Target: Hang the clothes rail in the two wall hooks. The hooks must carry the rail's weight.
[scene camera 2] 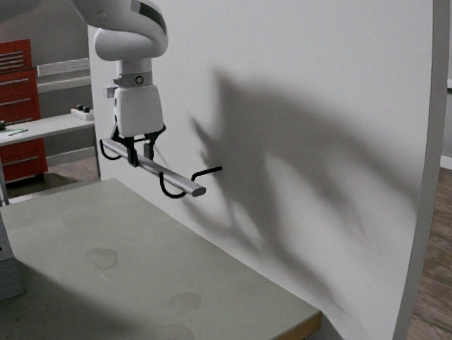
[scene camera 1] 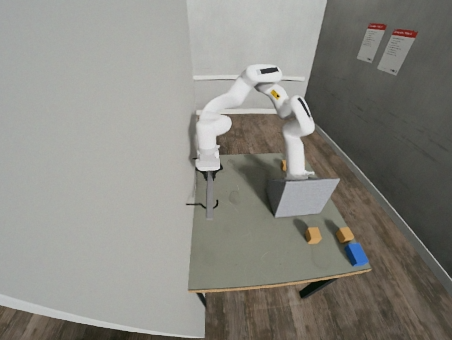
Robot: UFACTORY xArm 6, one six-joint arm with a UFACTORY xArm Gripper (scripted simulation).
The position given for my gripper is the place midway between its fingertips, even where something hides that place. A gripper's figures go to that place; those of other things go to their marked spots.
Labels:
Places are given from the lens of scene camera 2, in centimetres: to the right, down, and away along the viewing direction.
my gripper (scene camera 2: 141, 164): -18, -1, 94
white wall panel (scene camera 2: 325, 126): 14, -6, 62

